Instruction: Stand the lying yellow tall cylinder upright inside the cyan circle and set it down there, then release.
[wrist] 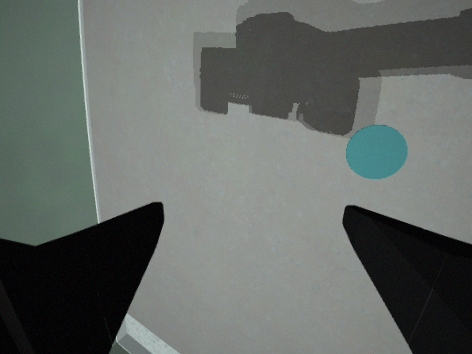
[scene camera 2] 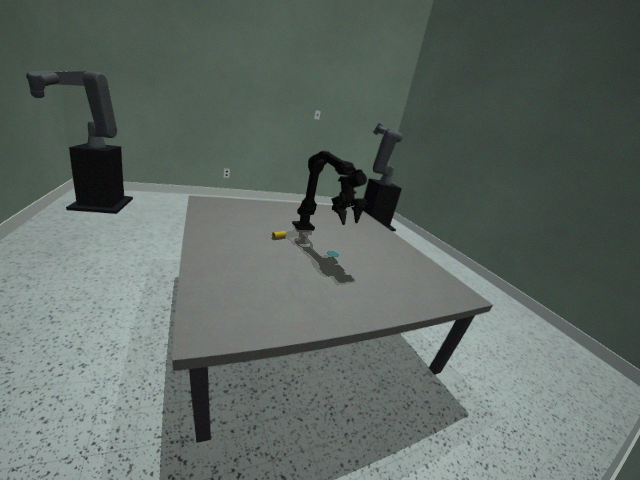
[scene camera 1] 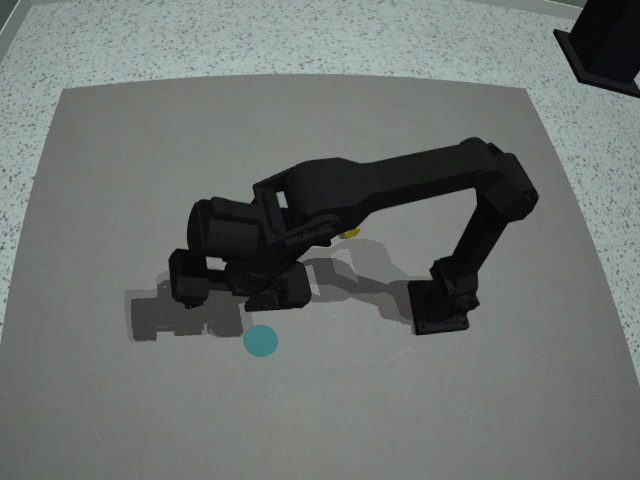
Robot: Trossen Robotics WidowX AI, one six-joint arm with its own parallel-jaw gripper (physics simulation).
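Places are measured from the arm's base along level axes (x ahead, y left, z up), in millimetres.
Where they show: gripper, fingertip midpoint: (wrist: pixel 254 212) (scene camera 2: pixel 349 224) (scene camera 1: pixel 216 307); arm's base at its link origin: (scene camera 2: pixel 304 223) (scene camera 1: pixel 441 307).
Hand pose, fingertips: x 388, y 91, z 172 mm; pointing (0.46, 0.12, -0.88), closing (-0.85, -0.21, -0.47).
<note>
Things, the pixels of their centre, and the offset from my fingertips. "spot": a spot on its surface instead. Level surfaces: height alone.
- yellow cylinder at the middle of its body: (scene camera 1: pixel 345 219) (scene camera 2: pixel 279 234) dx -206, dy -267, dz -171 mm
- flat cyan circle at a spot on its surface: (wrist: pixel 377 152) (scene camera 1: pixel 261 340) (scene camera 2: pixel 332 253) spot: dx -61, dy -18, dz -186 mm
- grey table at its surface level: dz -187 mm
The yellow cylinder (scene camera 1: pixel 352 233) (scene camera 2: pixel 279 235) lies on its side on the table. In scene camera 1 the arm hides most of it, and one end shows below the arm link. It does not show in the wrist view. The flat cyan circle (scene camera 1: pixel 261 341) (scene camera 2: pixel 332 253) (wrist: pixel 377 152) is on the table with nothing standing on it. My gripper (scene camera 1: pixel 222 305) (scene camera 2: pixel 350 222) (wrist: pixel 254 212) is open and empty, fingers wide apart and pointing down. It hangs well above the table, away from the cylinder. In the wrist view the circle is beyond the right fingertip.
The grey table (scene camera 1: pixel 310 413) (scene camera 2: pixel 248 299) (wrist: pixel 225 175) carries the arm's base (scene camera 1: pixel 439 310) (scene camera 2: pixel 303 225). The arm's shadow falls beside the circle. Two other robots stand on black pedestals (scene camera 2: pixel 96 178) (scene camera 2: pixel 382 198) on the floor beyond the table. A table edge shows at the left in the wrist view.
</note>
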